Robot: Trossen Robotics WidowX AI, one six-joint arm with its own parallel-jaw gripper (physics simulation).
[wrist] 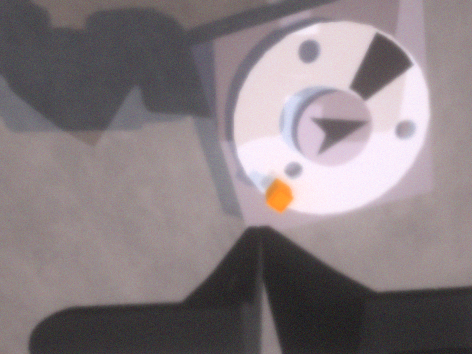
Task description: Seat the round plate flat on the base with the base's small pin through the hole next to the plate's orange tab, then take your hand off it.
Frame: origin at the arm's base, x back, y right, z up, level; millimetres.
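Seen in the pictures: gripper, fingertip midpoint: (258,236).
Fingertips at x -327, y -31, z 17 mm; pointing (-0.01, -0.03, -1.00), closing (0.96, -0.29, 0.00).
Offsets run from my fingertips to a thing's top centre. "spot": to the spot under its first point. Level surfaces: height alone.
The white round plate @(dz -45, dx +52, dy +16 mm) (330,195) lies over the pale square base @(spot: dz -70, dx +101, dy -43 mm) (417,185) in the upper right of the wrist view. The base's round centre boss @(dz -51, dx +53, dy +16 mm) (345,152), marked with a dark arrow, shows in the plate's middle opening. The orange tab @(dz -45, dx +14, dy -11 mm) (279,195) is at the plate's lower left rim, with a small grey hole @(spot: dz -70, dx +28, dy -5 mm) (293,170) just beside it. No small pin can be made out in that hole. A dark gap or shadow runs along the plate's left edge; whether it lies fully flat is unclear. My gripper (258,236) is shut and empty, its tips in view just below the tab, apart from the plate.
The grey-brown table top @(dz -94 mm) (125,225) surrounds the base. A dark shadow of the arm and gripper (95,85) falls across the table at the upper left and reaches the base's left side.
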